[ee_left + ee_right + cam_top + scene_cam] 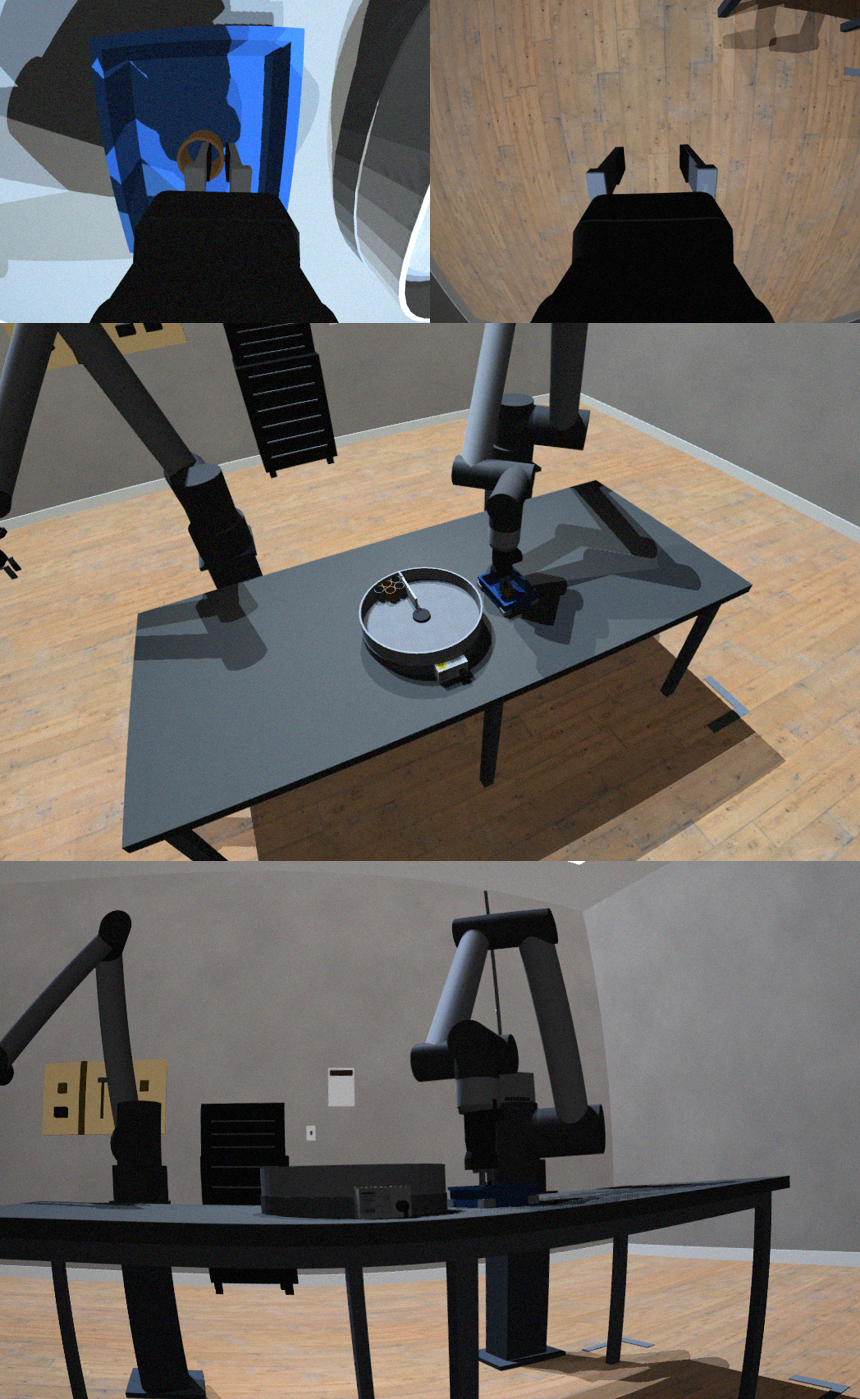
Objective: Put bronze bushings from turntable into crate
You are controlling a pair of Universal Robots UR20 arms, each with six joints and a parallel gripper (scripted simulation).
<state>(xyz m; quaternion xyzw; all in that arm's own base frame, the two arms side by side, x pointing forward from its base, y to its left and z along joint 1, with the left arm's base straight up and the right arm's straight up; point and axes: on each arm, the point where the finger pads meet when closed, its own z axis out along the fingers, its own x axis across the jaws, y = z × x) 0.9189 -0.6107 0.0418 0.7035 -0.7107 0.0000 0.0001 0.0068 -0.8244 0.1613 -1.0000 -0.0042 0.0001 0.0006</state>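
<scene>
Now: the blue crate 2 cm to the left of my left hand and 2 cm below it.
</scene>
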